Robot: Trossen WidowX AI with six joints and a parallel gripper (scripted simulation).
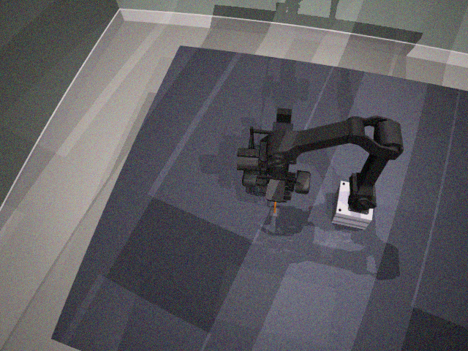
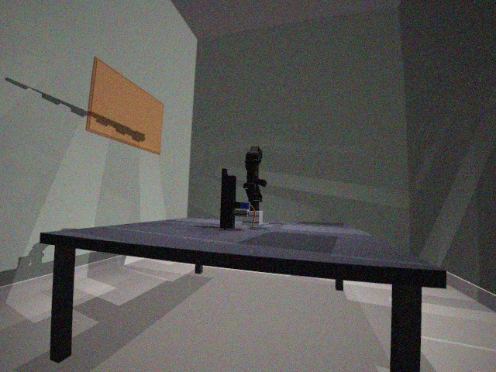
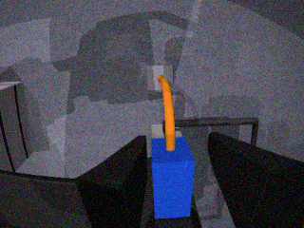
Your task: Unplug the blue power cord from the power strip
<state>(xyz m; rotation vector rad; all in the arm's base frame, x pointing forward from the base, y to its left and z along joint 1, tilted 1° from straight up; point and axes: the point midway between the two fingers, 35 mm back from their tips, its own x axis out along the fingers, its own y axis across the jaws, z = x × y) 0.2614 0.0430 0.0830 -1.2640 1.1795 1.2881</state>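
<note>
Now: gripper tip 10 mm short of the blue plug, 60 mm to the left of it and 10 mm above it.
</note>
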